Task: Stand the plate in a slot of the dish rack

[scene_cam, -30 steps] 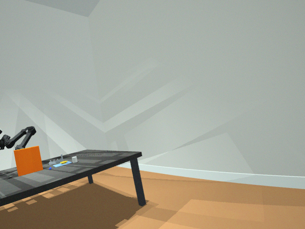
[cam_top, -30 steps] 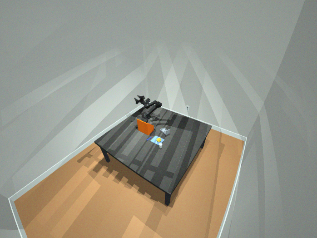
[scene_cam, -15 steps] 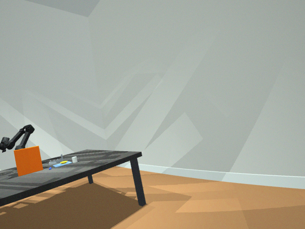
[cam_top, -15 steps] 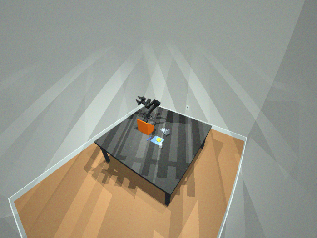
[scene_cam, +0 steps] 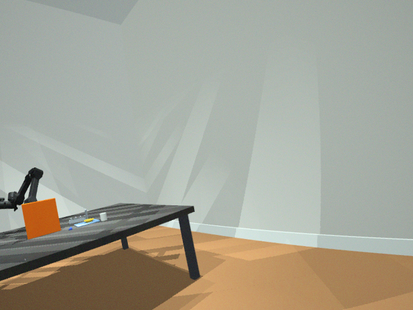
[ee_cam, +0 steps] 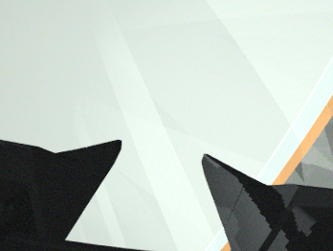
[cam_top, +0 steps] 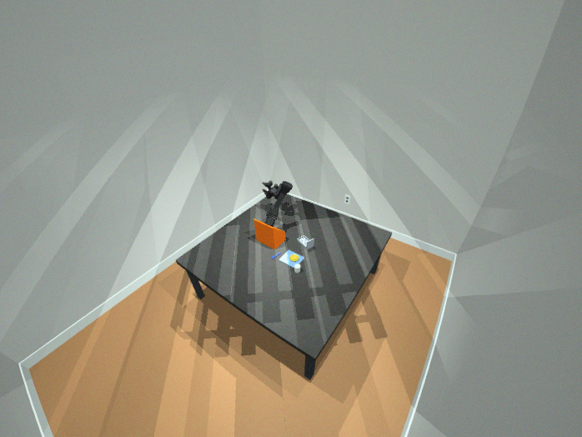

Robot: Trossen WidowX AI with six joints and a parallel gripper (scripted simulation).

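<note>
The yellow plate lies 600 mm ahead of my gripper tip, 440 mm to the right of it and 240 mm below it. Round my gripper tip: blue utensil 490 mm to the right, 450 mm ahead, 260 mm below; light blue mat 580 mm ahead, 450 mm to the right, 260 mm below; grey dish rack 580 mm ahead, 240 mm to the right, 240 mm below.
</note>
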